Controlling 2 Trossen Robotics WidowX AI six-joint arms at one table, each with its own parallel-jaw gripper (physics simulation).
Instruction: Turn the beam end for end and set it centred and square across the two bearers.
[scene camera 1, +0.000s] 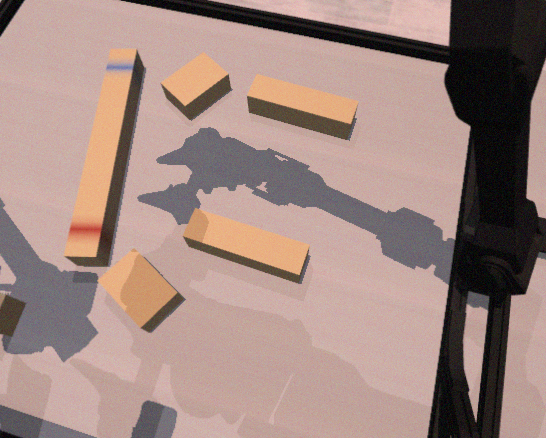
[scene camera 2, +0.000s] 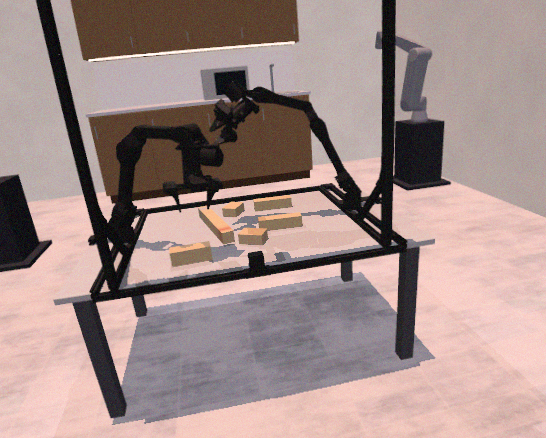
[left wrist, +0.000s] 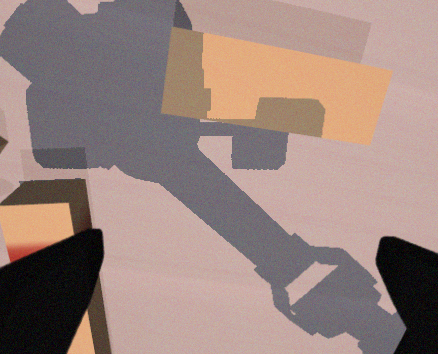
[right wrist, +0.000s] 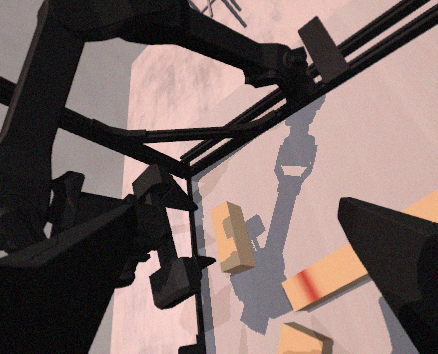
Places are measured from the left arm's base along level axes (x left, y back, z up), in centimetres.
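Pixels of known places: left gripper, fingertip midpoint: (scene camera 2: 194, 210) (left wrist: 243, 246) (right wrist: 204, 233); right gripper, fingertip midpoint: (scene camera 2: 211, 138) (right wrist: 237, 210); left arm's base, link origin: (scene camera 2: 125, 240) (right wrist: 298, 87); right arm's base, link origin: (scene camera 1: 484, 271) (scene camera 2: 352, 207).
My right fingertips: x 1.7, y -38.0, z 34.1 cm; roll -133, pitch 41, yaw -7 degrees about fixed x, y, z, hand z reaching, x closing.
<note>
Ahead of a thing's pixels: the offset from my right fingertips to its middle. Level surfaces: height alone.
The long beam @(dx +2.6, dy +3.5, dz -33.8 cm) (scene camera 1: 102, 150) (scene camera 2: 212, 220) (left wrist: 35, 222) (right wrist: 332, 275) lies flat on the table; in scene camera 1 its blue band is near the top end, its red band near the bottom end. Two parallel blocks that look like the bearers, an upper one @(dx +17.8, dy -23.1, dz -33.8 cm) (scene camera 1: 302, 100) (scene camera 2: 272, 202) and a lower one @(dx -6.8, dy -21.6, dz -33.8 cm) (scene camera 1: 247, 245) (scene camera 2: 280, 221), lie apart to its right, crosswise to it, with nothing on them. My left gripper (scene camera 2: 194, 208) (left wrist: 243, 246) (right wrist: 204, 233) is open and empty, above the table beside the beam. My right gripper (scene camera 2: 218, 134) (right wrist: 237, 210) is open and empty, high above the table.
A short block @(dx +17.6, dy -5.4, dz -34.1 cm) (scene camera 1: 195, 80) (scene camera 2: 232, 209) lies turned near the beam's blue end, another @(dx -16.5, dy -9.7, dz -34.1 cm) (scene camera 1: 140, 290) (scene camera 2: 252, 236) (right wrist: 300, 342) near its red end. A further block @(dx -25.0, dy +12.4, dz -33.5 cm) (scene camera 1: 7, 315) (scene camera 2: 190, 254) (left wrist: 240, 75) (right wrist: 232, 240) lies beyond the red end. Black rails edge the table @(dz -36.0 cm) (scene camera 2: 150, 270).
</note>
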